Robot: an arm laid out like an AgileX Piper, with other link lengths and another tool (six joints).
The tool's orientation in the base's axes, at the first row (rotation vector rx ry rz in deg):
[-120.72 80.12 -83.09]
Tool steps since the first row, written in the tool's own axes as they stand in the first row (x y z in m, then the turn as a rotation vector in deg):
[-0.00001 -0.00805 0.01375 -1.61 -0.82 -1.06]
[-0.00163 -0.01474 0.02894 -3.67 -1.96 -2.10]
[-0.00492 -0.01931 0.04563 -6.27 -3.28 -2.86]
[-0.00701 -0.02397 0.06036 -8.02 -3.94 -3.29]
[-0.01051 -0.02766 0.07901 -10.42 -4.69 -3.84]
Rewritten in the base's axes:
[0.01585 -0.00005 -0.00159 -0.49 2.04 0.06]
[0.03201 0.00003 -0.00570 -0.80 4.59 0.05]
[0.04809 -0.00013 -0.01290 -0.82 7.58 -0.31]
[0.06269 -0.00059 -0.01836 -0.89 9.45 -0.74]
[0.07985 -0.00165 -0.02719 -1.05 11.92 -1.44]

